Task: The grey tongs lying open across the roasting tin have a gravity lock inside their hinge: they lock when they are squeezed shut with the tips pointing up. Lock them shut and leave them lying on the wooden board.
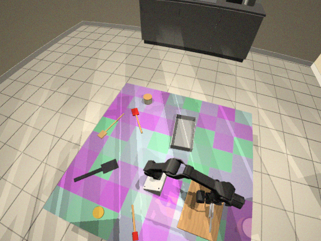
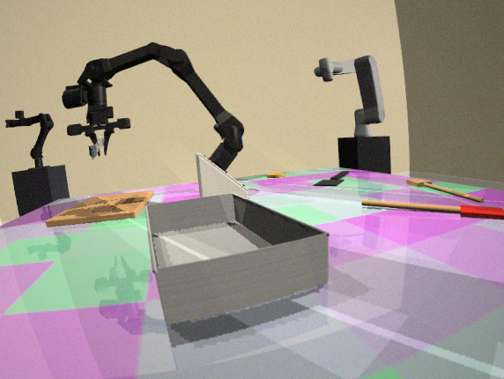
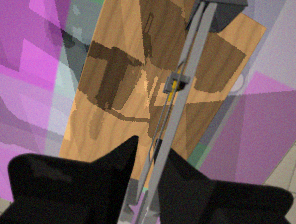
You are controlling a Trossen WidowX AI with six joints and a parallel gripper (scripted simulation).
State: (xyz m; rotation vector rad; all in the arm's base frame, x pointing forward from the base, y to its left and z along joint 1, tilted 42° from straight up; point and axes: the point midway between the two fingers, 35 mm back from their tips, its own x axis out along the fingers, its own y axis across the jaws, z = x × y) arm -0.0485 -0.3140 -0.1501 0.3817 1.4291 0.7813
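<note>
My gripper tip is 15 cm above the wooden board. Round my gripper tip: grey roasting tin: 47 cm ahead, 29 cm to the left, 13 cm below; red spatula: 71 cm to the left, 47 cm ahead, 15 cm below; black spatula: 75 cm to the left, 15 cm below, 6 cm behind.
</note>
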